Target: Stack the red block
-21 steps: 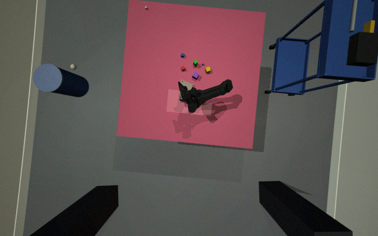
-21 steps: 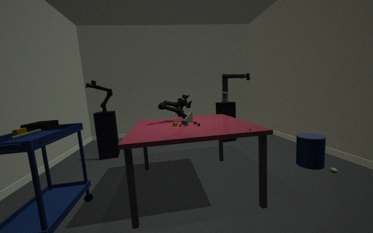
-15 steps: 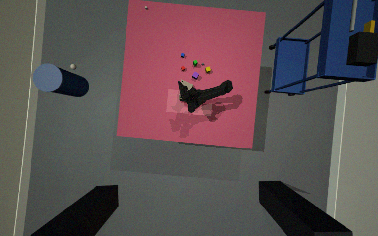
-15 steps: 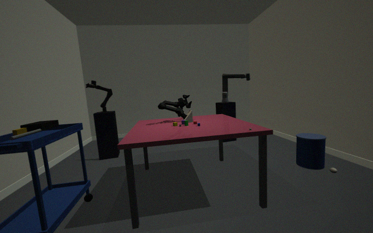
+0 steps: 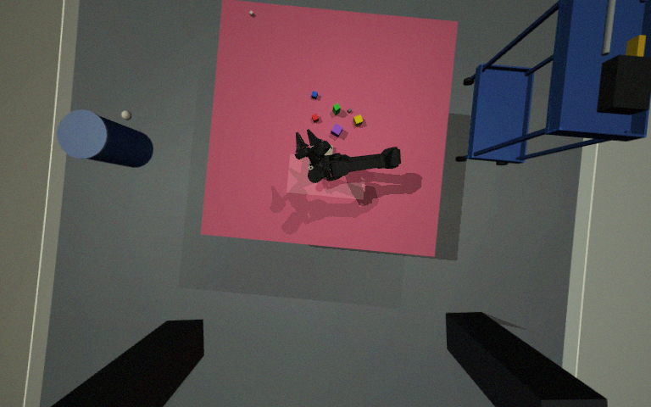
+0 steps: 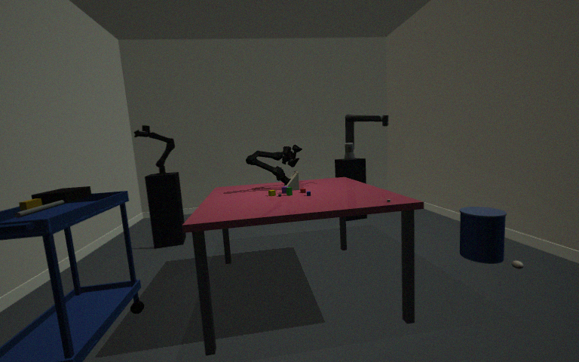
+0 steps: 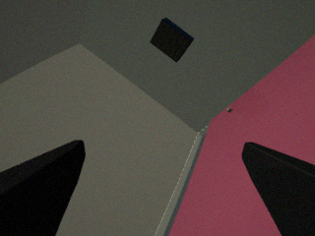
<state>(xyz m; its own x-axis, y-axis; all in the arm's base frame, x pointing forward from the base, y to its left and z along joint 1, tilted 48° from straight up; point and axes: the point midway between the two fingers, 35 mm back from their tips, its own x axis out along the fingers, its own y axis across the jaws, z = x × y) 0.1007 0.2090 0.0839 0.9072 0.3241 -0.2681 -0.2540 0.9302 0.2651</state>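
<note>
Right now my gripper tip is 16 cm short of the red block, 5 cm to the left of it and 27 cm above it. Round my gripper tip: blue block: 28 cm ahead, 5 cm to the right, 28 cm below; purple block: 8 cm ahead, 16 cm to the right, 27 cm below; yellow block: 14 cm ahead, 28 cm to the right, 27 cm below.
</note>
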